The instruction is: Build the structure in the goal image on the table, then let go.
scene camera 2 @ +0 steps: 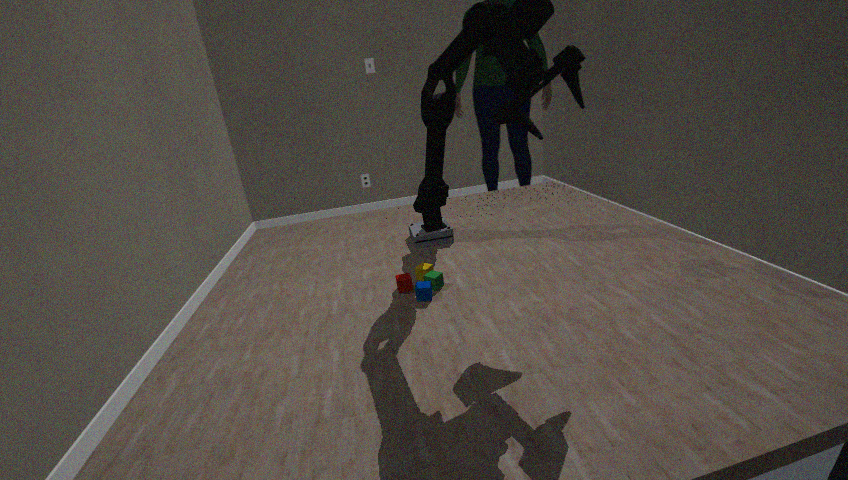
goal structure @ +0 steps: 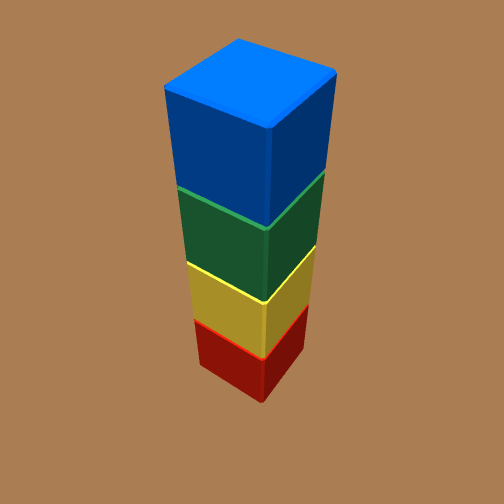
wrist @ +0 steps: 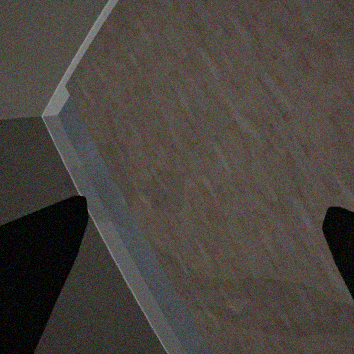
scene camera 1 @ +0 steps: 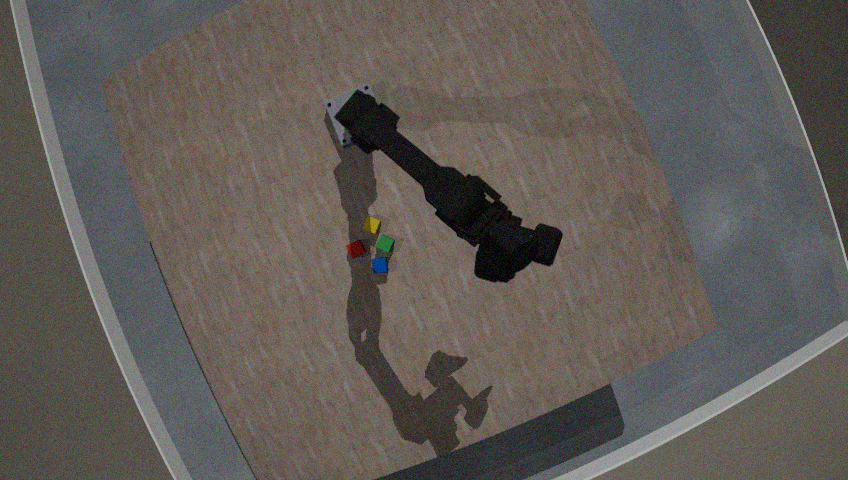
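Note:
A yellow cube [scene camera 1: 371, 224] [scene camera 2: 423, 271], a green cube [scene camera 1: 385, 243] [scene camera 2: 434, 280], a blue cube [scene camera 1: 379, 265] [scene camera 2: 423, 292] and a red cube [scene camera 1: 355, 249] [scene camera 2: 404, 283] sit in a loose cluster on the table [scene camera 1: 249, 178]. None is stacked on another. Green lies between yellow and blue; red stands a little apart on the left. Whether green touches its neighbours is hard to tell. My gripper [scene camera 2: 562, 122] [wrist: 208, 213] is open and empty, raised high and well to the right of the cubes. The cubes do not show in the wrist view.
The arm's base plate [scene camera 1: 334, 108] [scene camera 2: 431, 233] stands behind the cubes. The arm's dark shadow falls across the cube area and the table. A person [scene camera 2: 489, 142] stands beyond the table. The table's edge and a pale skirting [wrist: 140, 305] run along the left of the wrist view.

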